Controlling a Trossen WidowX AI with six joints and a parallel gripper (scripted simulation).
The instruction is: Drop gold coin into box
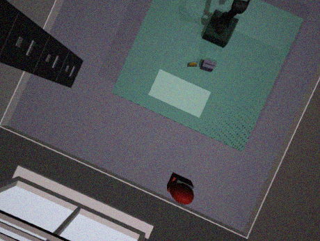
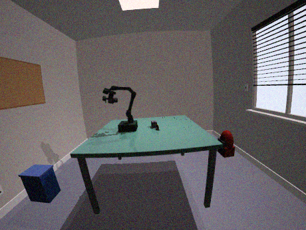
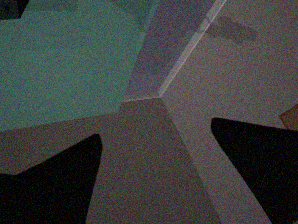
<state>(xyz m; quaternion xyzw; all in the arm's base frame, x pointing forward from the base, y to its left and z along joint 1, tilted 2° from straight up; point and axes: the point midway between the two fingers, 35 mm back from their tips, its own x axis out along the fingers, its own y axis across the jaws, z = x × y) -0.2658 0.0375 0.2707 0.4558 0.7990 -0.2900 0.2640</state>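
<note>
My gripper tip is now 610 mm short of the gold coin, 310 mm above it and 130 mm to the left of it.
</note>
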